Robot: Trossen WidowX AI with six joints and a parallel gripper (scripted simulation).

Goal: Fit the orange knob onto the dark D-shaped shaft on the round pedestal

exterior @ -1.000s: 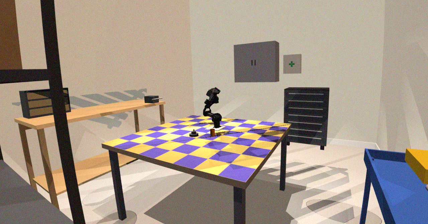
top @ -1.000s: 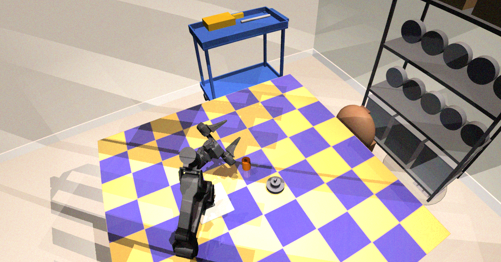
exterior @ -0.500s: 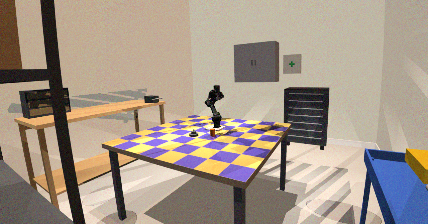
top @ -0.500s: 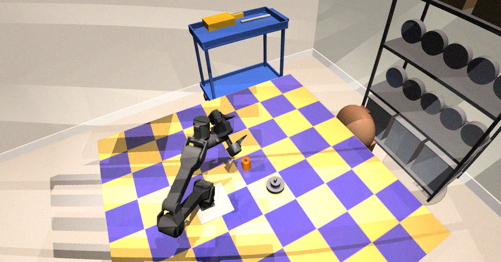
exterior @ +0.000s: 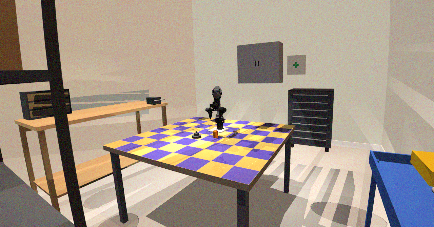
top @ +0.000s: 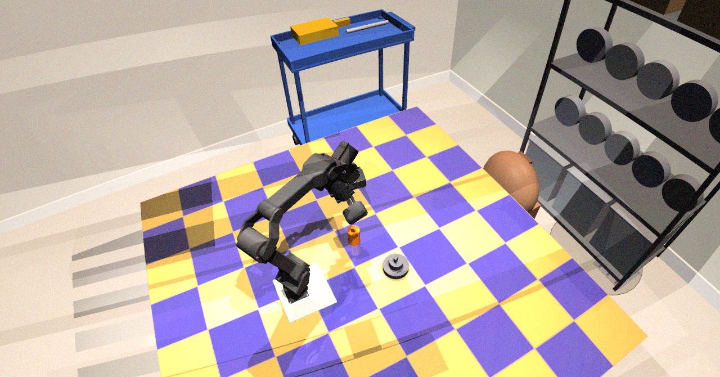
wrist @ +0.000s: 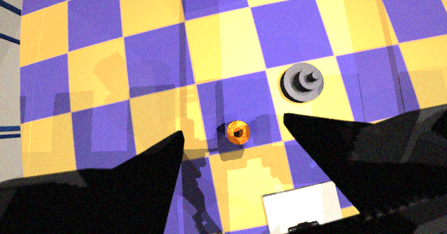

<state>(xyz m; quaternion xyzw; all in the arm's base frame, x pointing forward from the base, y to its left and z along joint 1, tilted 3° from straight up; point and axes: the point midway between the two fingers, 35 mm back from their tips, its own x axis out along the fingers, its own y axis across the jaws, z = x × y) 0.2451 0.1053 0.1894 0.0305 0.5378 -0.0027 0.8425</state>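
Right now my gripper tip is 14 cm above the orange knob, 2 cm past it and 1 cm to the left of it. The rest, counted from my gripper tip: round pedestal (16 cm to the right, 14 cm below, 5 cm ahead).
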